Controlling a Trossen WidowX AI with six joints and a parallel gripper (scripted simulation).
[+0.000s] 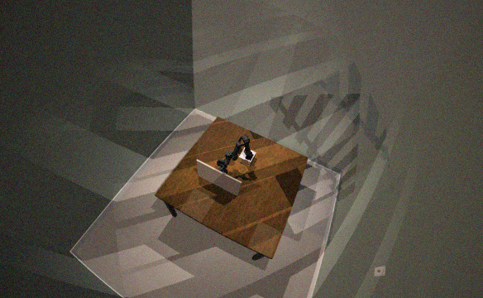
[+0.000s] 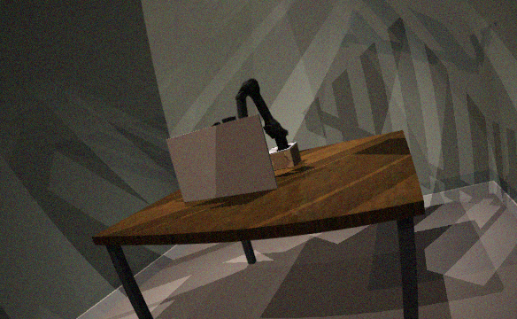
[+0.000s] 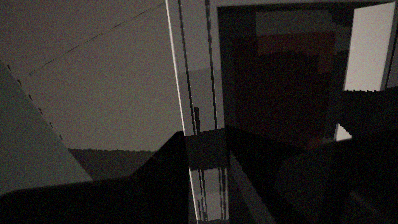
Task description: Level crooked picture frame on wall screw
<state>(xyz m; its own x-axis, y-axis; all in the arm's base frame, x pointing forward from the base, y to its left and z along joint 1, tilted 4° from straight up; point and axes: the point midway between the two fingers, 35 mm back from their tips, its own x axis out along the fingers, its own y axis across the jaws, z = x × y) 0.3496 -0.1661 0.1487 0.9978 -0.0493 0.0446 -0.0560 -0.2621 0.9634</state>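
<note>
Right now the picture frame is 5 cm below my gripper tip, 2 cm to the left of it and 1 cm ahead of it. From my gripper tip the other things lie so: wall panel: 7 cm below, 2 cm ahead.
</note>
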